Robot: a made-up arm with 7 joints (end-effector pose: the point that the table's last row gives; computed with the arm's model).
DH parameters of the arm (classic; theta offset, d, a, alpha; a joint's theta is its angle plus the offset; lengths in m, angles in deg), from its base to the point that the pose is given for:
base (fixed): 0 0.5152 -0.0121 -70
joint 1: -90 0.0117 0.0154 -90
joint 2: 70 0.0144 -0.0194 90
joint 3: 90 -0.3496 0.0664 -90
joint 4: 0 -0.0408 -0.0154 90
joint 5: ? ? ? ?
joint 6: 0 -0.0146 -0.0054 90
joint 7: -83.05 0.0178 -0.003 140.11
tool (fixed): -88.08 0.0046 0 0
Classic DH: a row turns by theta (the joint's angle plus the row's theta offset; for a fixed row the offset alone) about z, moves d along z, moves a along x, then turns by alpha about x.
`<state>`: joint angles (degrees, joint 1 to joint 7).
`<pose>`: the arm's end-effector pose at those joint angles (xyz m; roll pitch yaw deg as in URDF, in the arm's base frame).
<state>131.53 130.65 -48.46 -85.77 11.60 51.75 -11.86</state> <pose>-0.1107 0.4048 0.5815 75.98 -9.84 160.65</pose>
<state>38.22 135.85 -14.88 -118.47 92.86 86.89 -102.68</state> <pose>0.2166 0.2835 0.5560 104.63 18.64 -161.81</pose>
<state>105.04 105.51 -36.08 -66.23 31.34 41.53 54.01</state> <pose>-0.2002 0.4146 0.5504 -44.05 23.56 98.48</pose>
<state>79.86 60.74 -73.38 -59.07 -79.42 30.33 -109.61</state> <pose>-0.4428 0.1891 0.4956 -152.09 9.39 124.18</pose>
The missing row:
joint 5: 0 -0.1651 0.0155 -90
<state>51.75 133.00 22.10 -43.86 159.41 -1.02 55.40</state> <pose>0.2917 0.3885 0.6789 93.25 -9.22 86.45</pose>
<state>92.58 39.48 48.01 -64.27 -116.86 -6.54 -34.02</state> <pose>-0.3754 0.3206 0.4643 97.68 23.20 162.41</pose>
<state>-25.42 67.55 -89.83 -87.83 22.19 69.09 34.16</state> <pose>0.1167 0.2381 0.2407 -118.48 45.89 12.88</pose>
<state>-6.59 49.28 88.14 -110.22 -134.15 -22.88 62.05</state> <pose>0.0566 0.4043 0.5122 -48.80 -34.06 -0.95</pose>
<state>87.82 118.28 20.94 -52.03 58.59 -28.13 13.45</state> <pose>0.1179 0.4920 0.4798 -129.27 2.53 -13.65</pose>
